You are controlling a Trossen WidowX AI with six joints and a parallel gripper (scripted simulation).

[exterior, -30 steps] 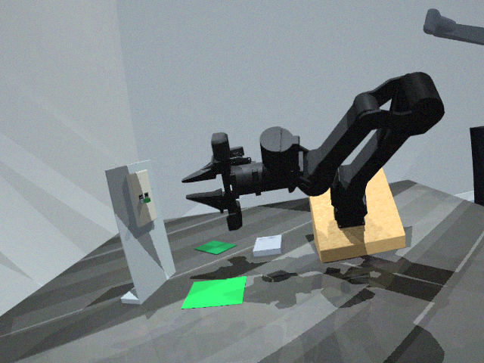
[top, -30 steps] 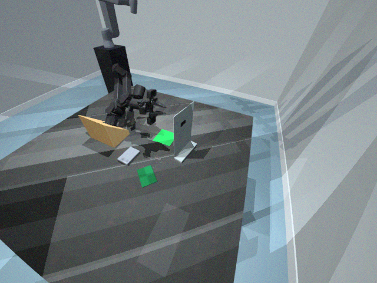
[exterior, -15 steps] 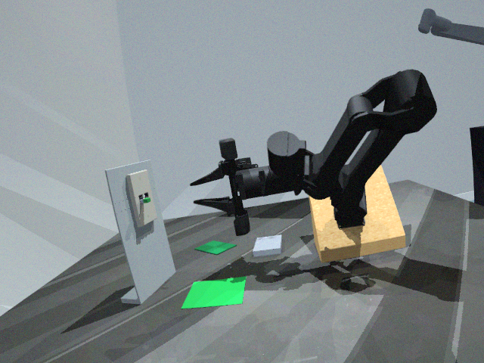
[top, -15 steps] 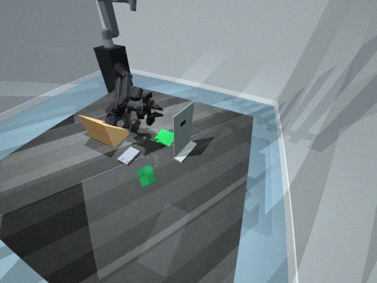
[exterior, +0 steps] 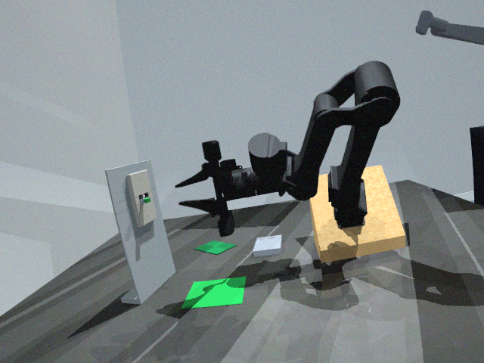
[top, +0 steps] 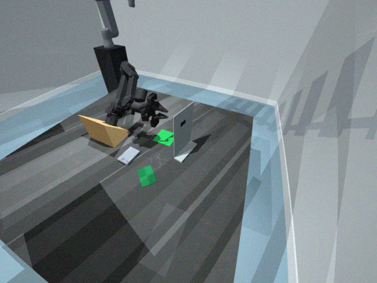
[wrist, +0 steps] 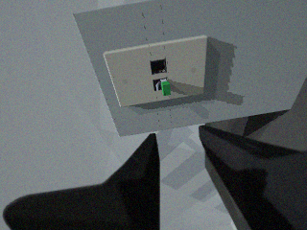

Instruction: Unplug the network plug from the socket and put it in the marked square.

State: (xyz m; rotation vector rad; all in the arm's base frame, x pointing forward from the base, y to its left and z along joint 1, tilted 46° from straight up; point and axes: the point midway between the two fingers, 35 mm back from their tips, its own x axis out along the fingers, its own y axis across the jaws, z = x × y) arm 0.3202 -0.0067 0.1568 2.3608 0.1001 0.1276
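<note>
My gripper tip is now 90 mm short of the white network plug and 10 mm to the left of it. Also, from my gripper tip: grey panel 110 mm ahead, 20 mm to the right, 80 mm below.
</note>
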